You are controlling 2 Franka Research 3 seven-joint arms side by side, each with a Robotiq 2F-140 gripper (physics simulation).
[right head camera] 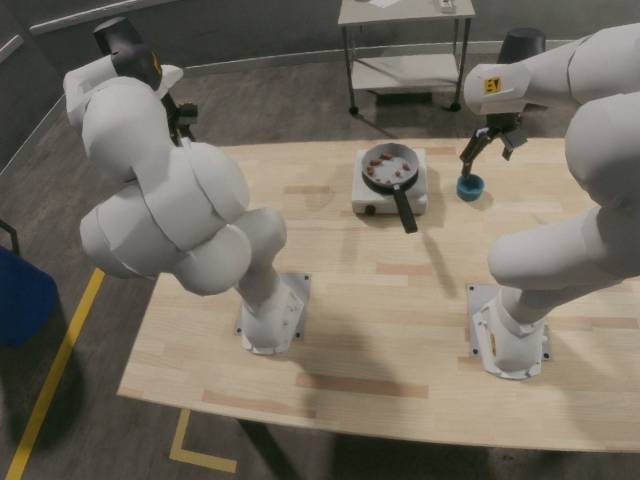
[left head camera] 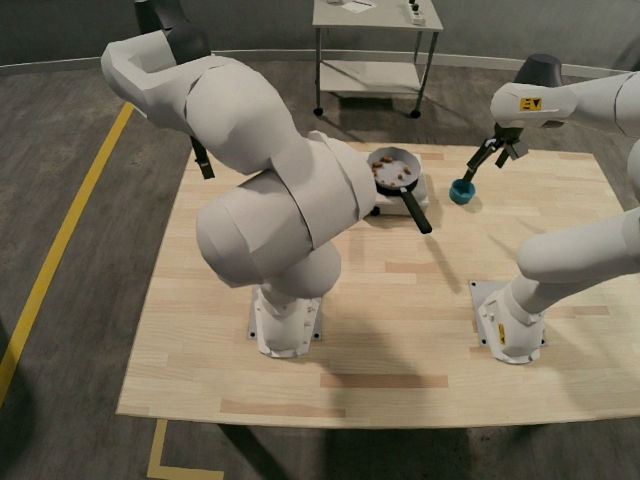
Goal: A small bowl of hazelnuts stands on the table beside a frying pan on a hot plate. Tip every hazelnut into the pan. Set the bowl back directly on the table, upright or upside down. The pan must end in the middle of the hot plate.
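Observation:
A small teal bowl stands upright on the table, right of the hot plate; no hazelnuts can be made out in it. The grey frying pan sits on the white hot plate, its black handle pointing toward the front. Several brown hazelnuts lie in it. My right gripper is open and empty, one fingertip at the bowl's back rim, the other well to the right. My left gripper looks open and empty, far left of the pan, partly hidden by its arm.
My left arm covers much of the table's left side and, in the left head camera, the hot plate's left edge. My right arm reaches in from the right. A metal cart stands behind the wooden table.

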